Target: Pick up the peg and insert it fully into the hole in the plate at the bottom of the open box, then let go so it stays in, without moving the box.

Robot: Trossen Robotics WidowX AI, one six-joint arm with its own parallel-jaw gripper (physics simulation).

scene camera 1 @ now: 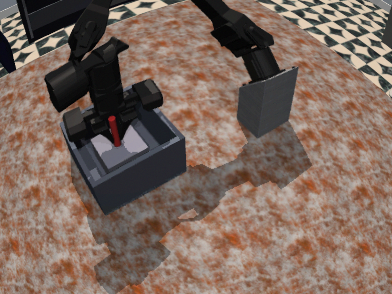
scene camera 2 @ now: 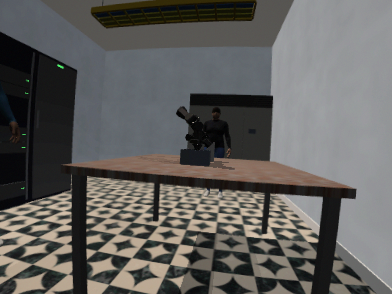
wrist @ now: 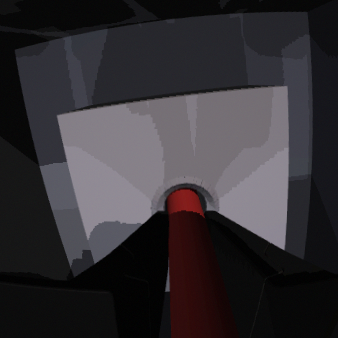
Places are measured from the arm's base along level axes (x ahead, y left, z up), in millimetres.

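Where they show: gripper, fingertip midpoint: (scene camera 1: 116, 140) (wrist: 185, 221); arm's base at its link origin: (scene camera 1: 267, 77) (scene camera 2: 210, 146).
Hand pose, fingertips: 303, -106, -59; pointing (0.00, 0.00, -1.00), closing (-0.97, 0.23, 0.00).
Things, the pixels of their top centre, and the offset from my fingertips, as dx, dy, dz. "spot": a spot on its surface instead. Level surfaces: height alone.
- red peg at its top centre: (scene camera 1: 111, 118) +0, -2, +59
- open dark blue-grey box at its top centre: (wrist: 195, 268) (scene camera 1: 114, 129) (scene camera 2: 196, 149) -1, -1, +30
- light plate at its top centre: (wrist: 185, 210) (scene camera 1: 117, 142) -1, -1, -7
- hole at a spot on its surface: (wrist: 185, 181) spot: -3, -13, -7
- table at its surface level: dz -68
The red peg (scene camera 1: 114, 131) (wrist: 187, 250) is near upright, held between the fingers. My gripper (scene camera 1: 116, 138) (wrist: 185, 221) is shut on it, inside the open dark blue-grey box (scene camera 1: 147, 172) (scene camera 2: 195, 157). The light plate (scene camera 1: 134, 143) (wrist: 110, 155) lies on the box floor. In the wrist view, the peg's lower end is within the round rim of the hole (wrist: 185, 181), with dark hole showing behind and beside it. How deep the peg sits cannot be told. The fingers hide the near part of the rim. In scene camera 2 the box wall hides peg and plate.
The box walls stand close around the gripper. A grey block (scene camera 1: 267, 105) stands on the table (scene camera 1: 240, 230) (scene camera 2: 210, 172) right of the box, with a black part of the arm on top of it. A person (scene camera 2: 216, 131) stands behind the table.
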